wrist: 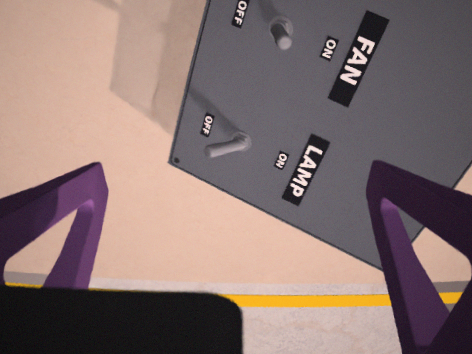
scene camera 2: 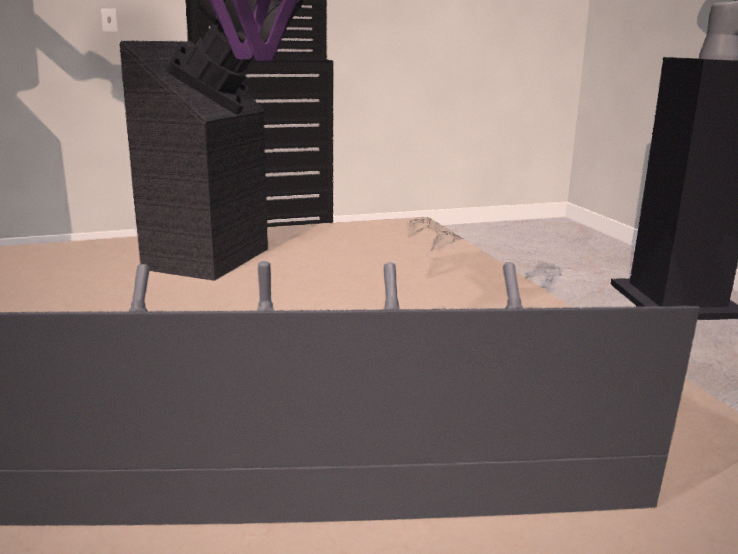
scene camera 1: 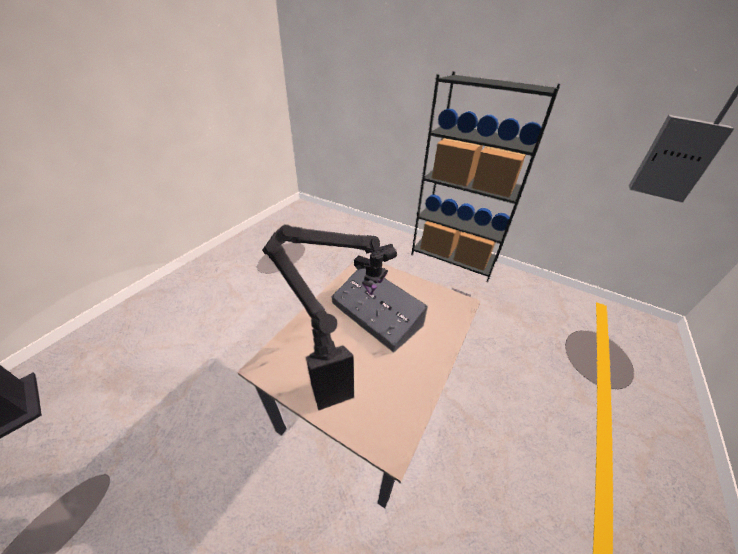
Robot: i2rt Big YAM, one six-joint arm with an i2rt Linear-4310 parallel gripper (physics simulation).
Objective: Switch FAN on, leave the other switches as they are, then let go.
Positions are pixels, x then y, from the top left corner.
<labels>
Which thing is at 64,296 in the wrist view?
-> My gripper.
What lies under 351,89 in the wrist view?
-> A grey switch box.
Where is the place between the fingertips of my gripper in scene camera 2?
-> At 253,60
</labels>
